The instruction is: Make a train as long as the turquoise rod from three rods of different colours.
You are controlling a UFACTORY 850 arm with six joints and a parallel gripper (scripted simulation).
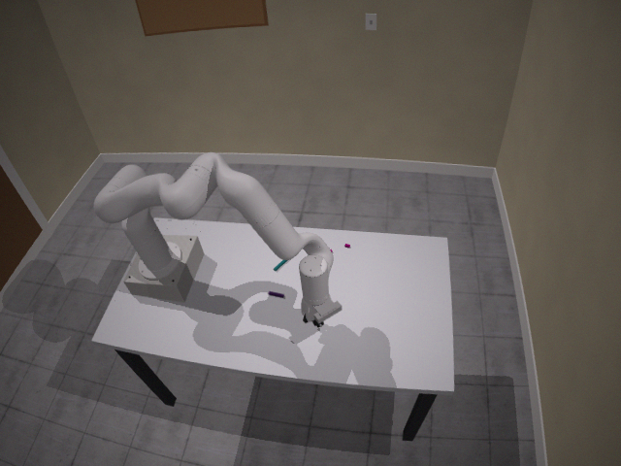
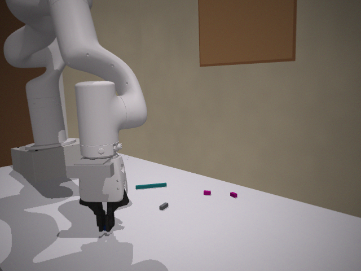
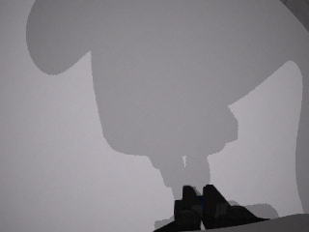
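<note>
The grey rod lies 19 cm to the left of my hand and 3 cm below it. Round my hand: blue rod: 2 cm below; then purple rod: 17 cm behind, 13 cm to the left, 3 cm below; then turquoise rod: 16 cm behind, 29 cm to the left, 3 cm below.
</note>
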